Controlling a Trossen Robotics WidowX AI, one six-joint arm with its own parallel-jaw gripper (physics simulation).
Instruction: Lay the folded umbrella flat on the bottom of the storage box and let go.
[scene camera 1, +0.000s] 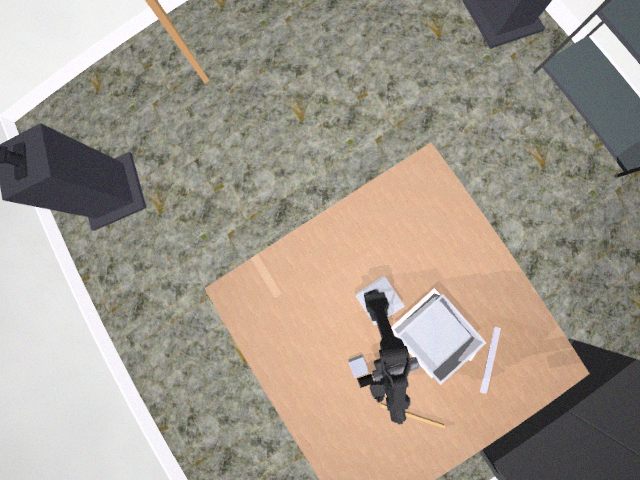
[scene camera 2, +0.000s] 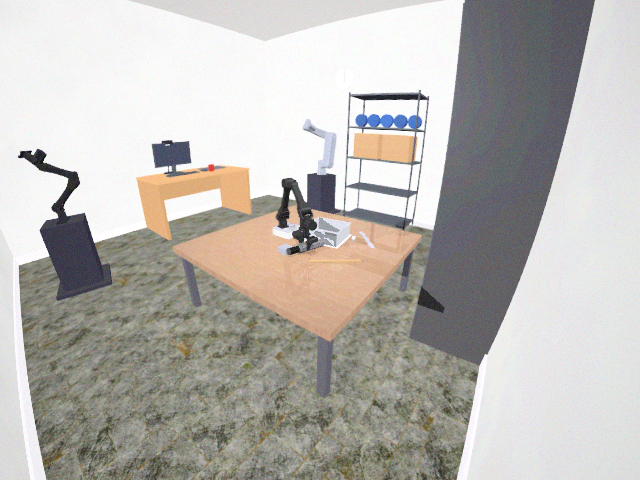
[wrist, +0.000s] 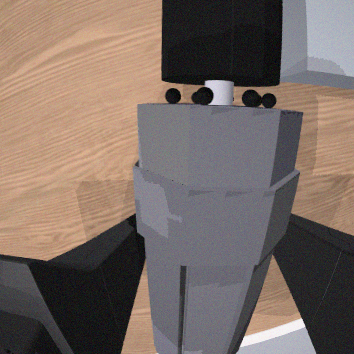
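Seen in the pictures: gripper, fingertip midpoint: (scene camera 2: 304, 248) (wrist: 206, 217); arm's base, link origin: (scene camera 1: 373, 297) (scene camera 2: 283, 226).
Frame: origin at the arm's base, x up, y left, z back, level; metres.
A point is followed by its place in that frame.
Observation:
The folded umbrella (scene camera 1: 364, 381) {x -0.005, y -0.165, z -0.323 m} (scene camera 2: 295, 250) {x -0.019, y -0.154, z -0.349 m} (wrist: 215, 185) {x 0.001, y -0.099, z -0.336 m} has a black handle and a grey body. It lies level, low at the table, beside the storage box. My gripper (scene camera 2: 309, 244) {x -0.040, y -0.067, z -0.333 m} (wrist: 206, 217) {x -0.040, y -0.067, z -0.333 m} is shut on its grey body, with one black finger against each side in the wrist view. In scene camera 1 the arm hides the fingers and the umbrella's middle. The pale, open-topped storage box (scene camera 1: 439, 333) {x -0.052, y 0.225, z -0.264 m} (scene camera 2: 338, 238) {x -0.006, y 0.160, z -0.407 m} stands right of the arm, and part of its rim (wrist: 280, 332) {x -0.056, y 0.065, z -0.258 m} shows low in the wrist view. The umbrella's tip end is near the box wall.
A light grey block (scene camera 1: 358, 366) {x -0.021, y -0.167, z -0.260 m} (scene camera 2: 284, 249) {x -0.021, y -0.195, z -0.291 m} (wrist: 325, 40) {x -0.021, y -0.144, z -0.293 m} sits near the umbrella's handle. A thin wooden stick (scene camera 1: 426, 419) {x -0.047, y 0.030, z -0.597 m} (scene camera 2: 336, 260) {x -0.045, y -0.021, z -0.567 m} lies on the table (scene camera 1: 310, 310) {x -0.057, y -0.283, z 0.038 m}. A pale strip (scene camera 1: 490, 360) {x -0.055, y 0.396, z -0.463 m} (scene camera 2: 366, 239) {x -0.055, y 0.391, z -0.469 m} lies beyond the box. The arm's white base plate (scene camera 1: 391, 298) {x 0.002, y 0.073, z -0.031 m} adjoins the box.

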